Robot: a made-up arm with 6 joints.
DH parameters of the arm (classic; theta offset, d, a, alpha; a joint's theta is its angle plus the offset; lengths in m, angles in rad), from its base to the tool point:
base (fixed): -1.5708 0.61 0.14 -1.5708
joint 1: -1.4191 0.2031 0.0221 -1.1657
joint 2: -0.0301 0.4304 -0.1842 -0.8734
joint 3: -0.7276 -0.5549 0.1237 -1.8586
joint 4: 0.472 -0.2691 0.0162 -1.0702
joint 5: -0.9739 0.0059 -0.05 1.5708
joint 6: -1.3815 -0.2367 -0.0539 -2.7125
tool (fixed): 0.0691 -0.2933 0 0
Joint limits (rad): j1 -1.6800..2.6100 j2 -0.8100..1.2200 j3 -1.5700..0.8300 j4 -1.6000..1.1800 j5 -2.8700..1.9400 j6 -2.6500..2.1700
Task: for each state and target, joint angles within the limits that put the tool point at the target. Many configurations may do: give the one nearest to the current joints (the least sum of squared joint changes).
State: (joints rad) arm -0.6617 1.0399 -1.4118 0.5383 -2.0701 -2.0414
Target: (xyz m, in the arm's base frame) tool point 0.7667 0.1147 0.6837
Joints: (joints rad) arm -0.6423 1.0934 -1.0730 0.2868 -2.1396 -1.8275
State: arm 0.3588 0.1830 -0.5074 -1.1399 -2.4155 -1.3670
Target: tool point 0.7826 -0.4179 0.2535
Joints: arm -0.4569 -0.2756 -0.5195 -1.4445 -2.4301 -1.1334
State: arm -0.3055 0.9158 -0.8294 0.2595 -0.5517 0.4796
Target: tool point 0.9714 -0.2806 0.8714
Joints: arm 0.1172 1.1891 -0.3354 0.2873 -0.5500 0.6792
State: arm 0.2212 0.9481 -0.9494 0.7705 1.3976 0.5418
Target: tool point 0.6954 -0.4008 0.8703
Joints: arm 0.1880 1.2200 -0.5468 0.8457 1.6458 0.4631
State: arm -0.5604 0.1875 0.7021 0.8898 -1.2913 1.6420
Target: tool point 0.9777 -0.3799 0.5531
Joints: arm -0.6990 -0.0198 0.3300 0.9055 -1.2610 1.4458
